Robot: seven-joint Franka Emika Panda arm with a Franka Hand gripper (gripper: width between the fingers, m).
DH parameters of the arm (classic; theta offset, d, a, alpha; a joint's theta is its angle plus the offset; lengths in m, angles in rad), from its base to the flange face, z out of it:
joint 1: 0 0.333 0 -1.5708
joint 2: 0 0 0 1.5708
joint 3: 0 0.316 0.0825 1.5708
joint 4: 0 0 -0.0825 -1.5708
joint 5: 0 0.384 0 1.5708
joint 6: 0 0 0.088 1.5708
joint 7: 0 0.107 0 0
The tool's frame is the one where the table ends.
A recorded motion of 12 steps. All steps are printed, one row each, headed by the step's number.
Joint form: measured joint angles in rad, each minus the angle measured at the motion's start. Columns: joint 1, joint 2, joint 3, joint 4, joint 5, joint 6, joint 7.
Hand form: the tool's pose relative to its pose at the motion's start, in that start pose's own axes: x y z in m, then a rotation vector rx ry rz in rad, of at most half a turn. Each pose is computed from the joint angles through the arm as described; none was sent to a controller.
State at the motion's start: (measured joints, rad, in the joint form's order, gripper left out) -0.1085 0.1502 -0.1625 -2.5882 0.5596 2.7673 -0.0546
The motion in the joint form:
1: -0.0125 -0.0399 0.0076 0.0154 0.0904 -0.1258 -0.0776
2: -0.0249 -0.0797 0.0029 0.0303 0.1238 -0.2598 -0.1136
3: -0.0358 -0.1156 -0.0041 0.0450 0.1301 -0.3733 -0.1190
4: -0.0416 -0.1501 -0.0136 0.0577 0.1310 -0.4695 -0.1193
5: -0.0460 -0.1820 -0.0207 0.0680 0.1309 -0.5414 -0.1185
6: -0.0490 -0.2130 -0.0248 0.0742 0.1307 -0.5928 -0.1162
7: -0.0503 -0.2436 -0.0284 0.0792 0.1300 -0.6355 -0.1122
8: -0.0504 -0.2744 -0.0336 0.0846 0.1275 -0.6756 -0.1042
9: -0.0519 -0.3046 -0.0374 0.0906 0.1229 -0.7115 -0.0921
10: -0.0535 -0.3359 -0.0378 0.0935 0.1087 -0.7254 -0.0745
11: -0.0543 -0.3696 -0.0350 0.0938 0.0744 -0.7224 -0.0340
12: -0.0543 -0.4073 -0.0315 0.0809 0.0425 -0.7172 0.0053
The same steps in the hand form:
1: -0.0036 -0.0065 -0.0103 0.0804 -0.0760 -0.0027
2: -0.0070 -0.0118 -0.0226 0.1473 -0.1562 -0.0124
3: -0.0092 -0.0164 -0.0362 0.1963 -0.2206 -0.0176
4: -0.0114 -0.0206 -0.0504 0.2371 -0.2718 -0.0258
5: -0.0130 -0.0244 -0.0645 0.2699 -0.3044 -0.0358
6: -0.0148 -0.0280 -0.0778 0.2960 -0.3227 -0.0462
7: -0.0168 -0.0316 -0.0909 0.3186 -0.3349 -0.0568
8: -0.0186 -0.0347 -0.1044 0.3387 -0.3446 -0.0649
9: -0.0202 -0.0373 -0.1181 0.3550 -0.3509 -0.0705
10: -0.0210 -0.0392 -0.1317 0.3581 -0.3394 -0.0759
11: -0.0216 -0.0405 -0.1453 0.3387 -0.3156 -0.0716
12: -0.0263 -0.0402 -0.1555 0.3193 -0.2972 -0.0642

